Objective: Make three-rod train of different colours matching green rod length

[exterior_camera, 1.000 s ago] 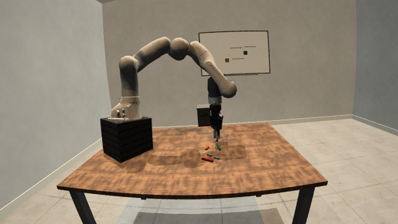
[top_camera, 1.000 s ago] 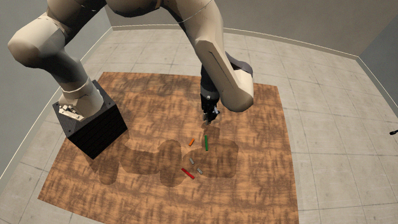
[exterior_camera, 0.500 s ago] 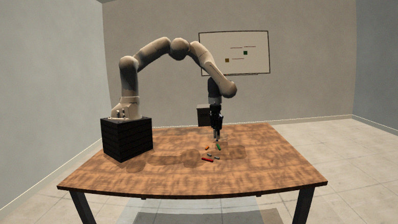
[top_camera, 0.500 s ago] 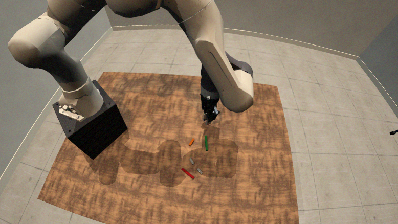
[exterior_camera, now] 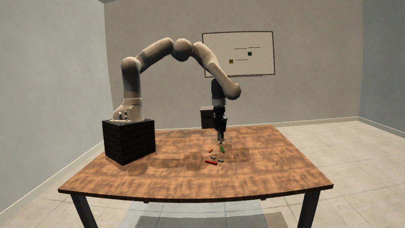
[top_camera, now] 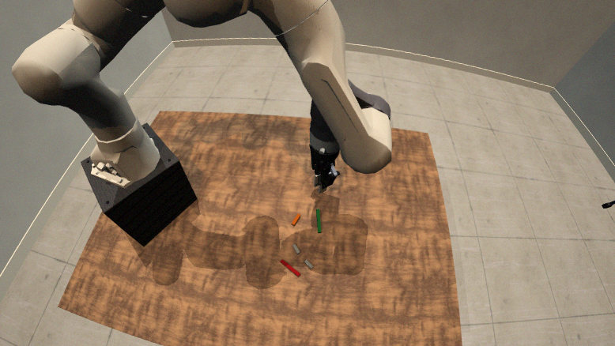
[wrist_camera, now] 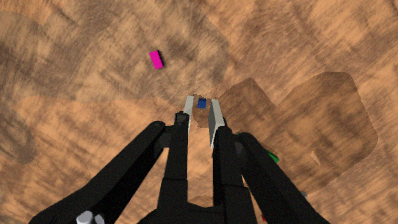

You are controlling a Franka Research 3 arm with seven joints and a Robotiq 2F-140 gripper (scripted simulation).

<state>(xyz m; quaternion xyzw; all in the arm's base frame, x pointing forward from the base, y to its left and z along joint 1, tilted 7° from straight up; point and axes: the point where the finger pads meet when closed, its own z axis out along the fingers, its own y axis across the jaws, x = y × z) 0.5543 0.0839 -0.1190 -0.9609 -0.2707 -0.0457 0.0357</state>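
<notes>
Now: the blue rod 5 cm below my hand. From my hand the other things lie so: magenta rod 8 cm to the left, 5 cm below, 1 cm ahead; green rod 11 cm to the right, 5 cm below; orange rod 11 cm to the right, 7 cm behind, 5 cm below.
</notes>
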